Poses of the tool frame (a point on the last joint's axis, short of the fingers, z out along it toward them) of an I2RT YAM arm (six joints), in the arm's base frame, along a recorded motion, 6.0 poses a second.
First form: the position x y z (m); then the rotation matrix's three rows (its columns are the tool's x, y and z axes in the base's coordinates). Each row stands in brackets.
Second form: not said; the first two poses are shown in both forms.
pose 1, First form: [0.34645, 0.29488, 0.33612], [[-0.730, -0.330, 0.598], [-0.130, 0.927, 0.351], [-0.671, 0.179, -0.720]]
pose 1, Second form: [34.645, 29.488, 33.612], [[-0.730, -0.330, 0.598], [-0.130, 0.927, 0.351], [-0.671, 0.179, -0.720]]
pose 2, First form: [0.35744, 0.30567, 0.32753], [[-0.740, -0.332, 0.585], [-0.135, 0.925, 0.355], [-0.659, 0.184, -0.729]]
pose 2, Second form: [35.744, 30.567, 32.753], [[-0.740, -0.332, 0.585], [-0.135, 0.925, 0.355], [-0.659, 0.184, -0.729]]
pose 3, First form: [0.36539, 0.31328, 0.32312], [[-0.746, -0.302, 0.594], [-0.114, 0.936, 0.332], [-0.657, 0.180, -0.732]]
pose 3, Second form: [36.539, 31.328, 32.312], [[-0.746, -0.302, 0.594], [-0.114, 0.936, 0.332], [-0.657, 0.180, -0.732]]
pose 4, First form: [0.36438, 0.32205, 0.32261], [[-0.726, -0.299, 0.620], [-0.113, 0.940, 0.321], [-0.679, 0.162, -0.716]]
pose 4, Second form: [36.438, 32.205, 32.261], [[-0.726, -0.299, 0.620], [-0.113, 0.940, 0.321], [-0.679, 0.162, -0.716]]
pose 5, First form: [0.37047, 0.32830, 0.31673], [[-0.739, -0.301, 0.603], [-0.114, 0.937, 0.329], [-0.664, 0.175, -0.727]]
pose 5, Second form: [37.047, 32.830, 31.673], [[-0.739, -0.301, 0.603], [-0.114, 0.937, 0.329], [-0.664, 0.175, -0.727]]
